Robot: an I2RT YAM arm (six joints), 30 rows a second.
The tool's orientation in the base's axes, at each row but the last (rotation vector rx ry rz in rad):
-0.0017 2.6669 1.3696
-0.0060 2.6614 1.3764
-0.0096 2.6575 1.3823
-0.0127 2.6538 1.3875
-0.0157 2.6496 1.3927
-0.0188 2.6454 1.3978
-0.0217 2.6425 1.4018
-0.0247 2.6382 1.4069
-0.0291 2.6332 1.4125
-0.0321 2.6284 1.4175
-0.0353 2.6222 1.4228
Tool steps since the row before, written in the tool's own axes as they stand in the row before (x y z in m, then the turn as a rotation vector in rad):
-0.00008 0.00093 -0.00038 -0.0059 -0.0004 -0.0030
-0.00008 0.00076 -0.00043 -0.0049 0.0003 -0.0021
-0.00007 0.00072 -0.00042 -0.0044 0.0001 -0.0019
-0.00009 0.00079 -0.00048 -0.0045 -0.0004 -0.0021
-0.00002 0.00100 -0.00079 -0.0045 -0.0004 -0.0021
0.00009 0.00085 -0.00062 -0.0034 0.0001 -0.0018
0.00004 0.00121 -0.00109 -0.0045 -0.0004 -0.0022
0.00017 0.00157 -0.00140 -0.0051 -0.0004 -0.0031
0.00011 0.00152 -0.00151 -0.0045 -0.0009 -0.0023
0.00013 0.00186 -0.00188 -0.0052 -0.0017 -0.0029
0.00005 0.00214 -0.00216 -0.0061 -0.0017 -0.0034
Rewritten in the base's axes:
-0.00003 0.00023 0.00098 0.0055 -0.0030 0.0022
-0.00003 0.00009 0.00087 0.0046 -0.0018 0.0021
-0.00004 0.00007 0.00083 0.0041 -0.0018 0.0017
-0.00003 0.00005 0.00093 0.0042 -0.0022 0.0015
-0.00016 -0.00008 0.00126 0.0042 -0.0022 0.0015
-0.00024 -0.00002 0.00103 0.0031 -0.0016 0.0015
-0.00028 -0.00021 0.00159 0.0042 -0.0023 0.0015
-0.00048 -0.00027 0.00204 0.0047 -0.0031 0.0021
-0.00043 -0.00040 0.00206 0.0042 -0.0027 0.0012
-0.00054 -0.00053 0.00254 0.0049 -0.0036 0.0009
-0.00053 -0.00063 0.00293 0.0058 -0.0041 0.0013

